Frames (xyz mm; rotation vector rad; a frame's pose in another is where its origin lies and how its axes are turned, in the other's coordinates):
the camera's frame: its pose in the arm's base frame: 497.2 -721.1 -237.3 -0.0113 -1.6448 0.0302
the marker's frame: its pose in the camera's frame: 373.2 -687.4 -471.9 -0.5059 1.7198 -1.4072
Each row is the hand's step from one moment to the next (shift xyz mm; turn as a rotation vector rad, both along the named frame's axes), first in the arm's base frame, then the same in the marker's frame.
Working: the arm's base frame: its pose in the marker's frame: -1329.3 -490.6 -929.9 -0.5644 -0.3323 1.1337

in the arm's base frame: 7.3 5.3 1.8 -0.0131 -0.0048 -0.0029
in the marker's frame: -2.0 8.8 -1.8 -0.0001 -0.0142 0.0008
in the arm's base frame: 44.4 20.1 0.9 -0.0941 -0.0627 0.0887
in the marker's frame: 1.9 47.1 -12.3 -0.0362 -0.0831 0.1115
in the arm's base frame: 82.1 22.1 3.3 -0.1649 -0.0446 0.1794
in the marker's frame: 14.1 82.9 -12.7 -0.1253 -0.1195 0.1772
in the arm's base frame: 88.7 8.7 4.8 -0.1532 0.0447 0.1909
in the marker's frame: 26.1 85.3 -3.9 -0.1941 -0.0785 0.1344
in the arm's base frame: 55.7 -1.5 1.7 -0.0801 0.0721 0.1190
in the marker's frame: 22.3 51.1 0.5 -0.1483 -0.0212 0.0577
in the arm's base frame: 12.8 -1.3 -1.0 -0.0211 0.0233 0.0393
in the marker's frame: 6.6 11.1 -0.5 -0.0465 -0.0023 0.0192
